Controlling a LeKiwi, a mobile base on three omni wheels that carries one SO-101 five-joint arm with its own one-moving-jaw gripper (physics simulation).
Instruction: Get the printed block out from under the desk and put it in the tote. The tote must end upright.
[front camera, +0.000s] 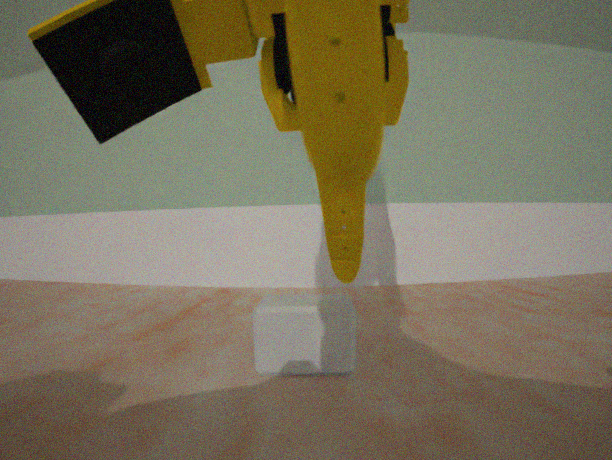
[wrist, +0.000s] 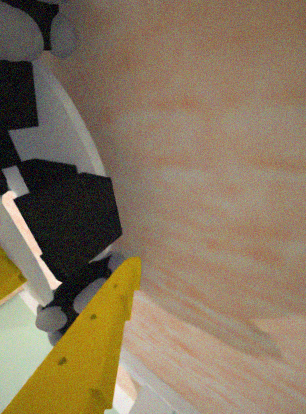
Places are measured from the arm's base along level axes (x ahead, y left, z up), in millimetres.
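Pixels of known places: hand at its tool point: (front camera: 345, 165) (wrist: 140, 269).
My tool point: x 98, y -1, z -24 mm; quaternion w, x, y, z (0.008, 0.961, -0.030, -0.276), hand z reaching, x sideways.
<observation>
For each thing: its top centre in the pictures, then the offset to it from my tool point. "*": a spot on its surface instead.
- pale grey-white block at its top centre: (front camera: 305, 299) dx +101, dy +11, dz -37 mm
- white band at a spot on its surface: (front camera: 150, 245) * dx +339, dy +205, dz -18 mm
A pale grey-white block (front camera: 292, 337) with rounded edges sits flat on the floor, a little left of centre in the lower front view. It does not show in the wrist view. My gripper (front camera: 346, 272) (wrist: 133, 265) points down; in the front view its tip is above the block's right part, apart from it. One jaw shows in the wrist view and the other is out of the picture, so the gripper is open, with nothing held. The tote and the desk cannot be made out.
A brown, orange-streaked floor (front camera: 175, 325) (wrist: 210, 150) spreads around the block. Behind it stand a white band (front camera: 150, 245) and a pale green wall (front camera: 125, 175). Arm shadows fall on the floor and the band. My dark base and grey wheel rollers (wrist: 51, 318) are at the wrist view's left.
</observation>
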